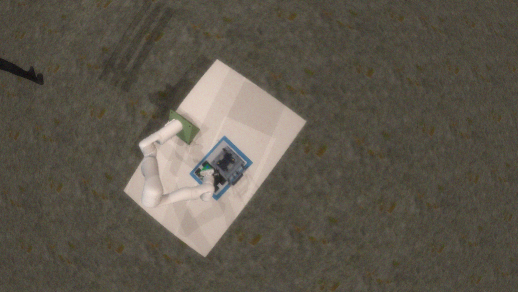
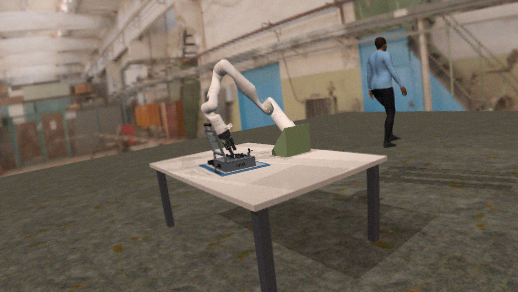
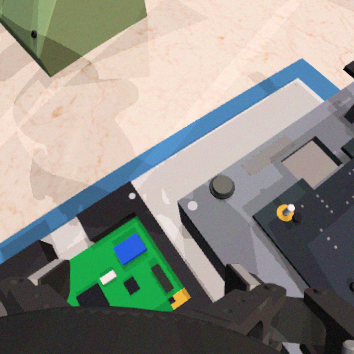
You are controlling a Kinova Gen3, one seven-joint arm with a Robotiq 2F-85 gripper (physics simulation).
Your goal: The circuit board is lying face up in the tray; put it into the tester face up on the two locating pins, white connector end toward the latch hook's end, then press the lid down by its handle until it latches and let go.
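Where they show: gripper, between the fingertips: (image 2: 234,152) (image 3: 147,279); arm's base, origin of its link: (image 1: 178,125) (image 2: 292,135).
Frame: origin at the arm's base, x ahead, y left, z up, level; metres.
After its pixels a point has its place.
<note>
The green circuit board (image 3: 140,260) @[y -0.124, x 0.357, z -0.098 m] (image 1: 206,167) @[y -0.131, x 0.342, z -0.090 m] lies face up in the black tray (image 3: 105,214) @[y -0.123, x 0.315, z -0.090 m], with a blue chip and a small white connector (image 3: 108,277) @[y -0.149, x 0.352, z -0.094 m] showing. My gripper (image 3: 147,279) @[y -0.125, x 0.377, z -0.052 m] (image 2: 232,148) @[y -0.125, x 0.377, z -0.052 m] is open and empty, its fingers straddling the board just above the tray. The grey tester (image 3: 218,225) @[y -0.073, x 0.380, z -0.058 m] (image 1: 228,163) @[y 0.000, x 0.462, z -0.049 m] (image 2: 235,164) @[y 0.079, x 0.496, z -0.080 m] stands beside the tray. One locating pin (image 3: 289,209) @[y -0.044, x 0.402, z -0.038 m] with a yellow collar rises from its dark nest. The tester's lid (image 2: 212,141) @[y -0.023, x 0.564, z 0.054 m] stands raised, close behind my gripper.
Tray and tester sit on a blue-edged mat (image 3: 211,123) @[y 0.004, x 0.299, z -0.116 m] (image 1: 224,138) @[y 0.124, x 0.318, z -0.116 m] (image 2: 261,165) @[y 0.100, x 0.341, z -0.117 m] on the pale table (image 1: 246,109) @[y 0.404, x 0.317, z -0.118 m] (image 2: 289,178) @[y 0.448, x 0.434, z -0.118 m]. The arm's green pedestal (image 3: 81,28) @[y -0.024, x 0.121, z -0.086 m] (image 1: 185,127) @[y 0.023, x 0.068, z 0.022 m] (image 2: 291,141) @[y 0.065, x 0.071, z -0.027 m] stands nearby. A person (image 2: 383,79) walks on the floor beyond the table.
</note>
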